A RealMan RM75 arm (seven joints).
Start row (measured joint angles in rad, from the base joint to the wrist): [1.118, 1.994, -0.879, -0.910, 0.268, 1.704, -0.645]
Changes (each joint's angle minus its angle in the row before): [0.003, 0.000, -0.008, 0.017, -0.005, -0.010, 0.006]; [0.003, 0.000, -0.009, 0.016, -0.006, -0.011, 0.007]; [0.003, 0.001, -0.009, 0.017, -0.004, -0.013, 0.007]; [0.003, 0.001, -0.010, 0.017, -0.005, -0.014, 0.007]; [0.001, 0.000, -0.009, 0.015, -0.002, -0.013, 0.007]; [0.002, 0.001, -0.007, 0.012, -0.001, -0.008, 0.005]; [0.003, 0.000, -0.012, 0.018, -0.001, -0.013, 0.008]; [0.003, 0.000, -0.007, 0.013, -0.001, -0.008, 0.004]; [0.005, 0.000, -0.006, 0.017, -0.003, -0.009, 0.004]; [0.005, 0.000, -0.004, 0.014, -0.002, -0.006, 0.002]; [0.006, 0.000, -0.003, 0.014, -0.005, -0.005, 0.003]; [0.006, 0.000, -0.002, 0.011, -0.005, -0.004, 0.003]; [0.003, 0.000, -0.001, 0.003, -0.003, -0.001, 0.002]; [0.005, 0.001, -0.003, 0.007, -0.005, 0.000, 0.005]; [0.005, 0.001, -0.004, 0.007, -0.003, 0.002, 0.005]
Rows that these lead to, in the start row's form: [1.121, 1.994, -0.887, -0.893, 0.263, 1.694, -0.639]; [1.124, 1.994, -0.896, -0.877, 0.257, 1.683, -0.632]; [1.127, 1.995, -0.905, -0.860, 0.253, 1.670, -0.625]; [1.130, 1.996, -0.915, -0.843, 0.248, 1.656, -0.618]; [1.131, 1.996, -0.924, -0.828, 0.246, 1.643, -0.611]; [1.133, 1.997, -0.931, -0.816, 0.245, 1.635, -0.606]; [1.136, 1.997, -0.943, -0.798, 0.244, 1.622, -0.598]; [1.139, 1.997, -0.950, -0.785, 0.243, 1.614, -0.594]; [1.144, 1.997, -0.956, -0.768, 0.240, 1.605, -0.590]; [1.149, 1.997, -0.960, -0.754, 0.238, 1.599, -0.588]; [1.155, 1.997, -0.963, -0.740, 0.233, 1.594, -0.585]; [1.161, 1.997, -0.965, -0.729, 0.228, 1.590, -0.582]; [1.164, 1.997, -0.966, -0.726, 0.225, 1.589, -0.580]; [1.169, 1.998, -0.969, -0.719, 0.220, 1.589, -0.575]; [1.174, 1.999, -0.973, -0.712, 0.217, 1.591, -0.570]
